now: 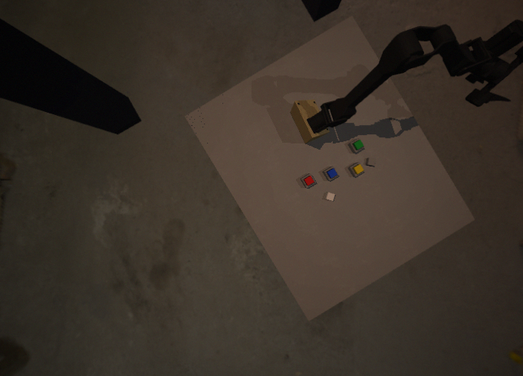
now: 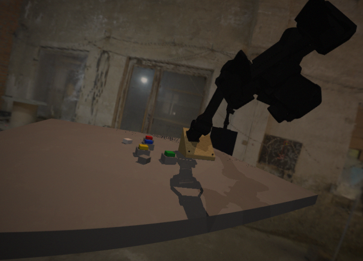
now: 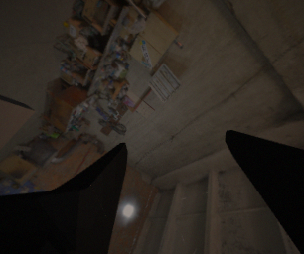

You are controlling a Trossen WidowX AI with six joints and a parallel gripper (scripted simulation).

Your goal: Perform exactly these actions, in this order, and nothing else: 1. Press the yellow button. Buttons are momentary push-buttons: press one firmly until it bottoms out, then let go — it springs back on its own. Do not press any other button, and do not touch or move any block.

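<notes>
The yellow button is 46 cm to the right of my gripper tip, 26 cm below it and 1 cm ahead of it. From my gripper tip the other things lie so: small grey block 39 cm to the right, 28 cm below, 1 cm ahead; blue button 57 cm to the right, 26 cm below, 3 cm behind; green button 41 cm to the right, 26 cm below, 8 cm behind.
</notes>
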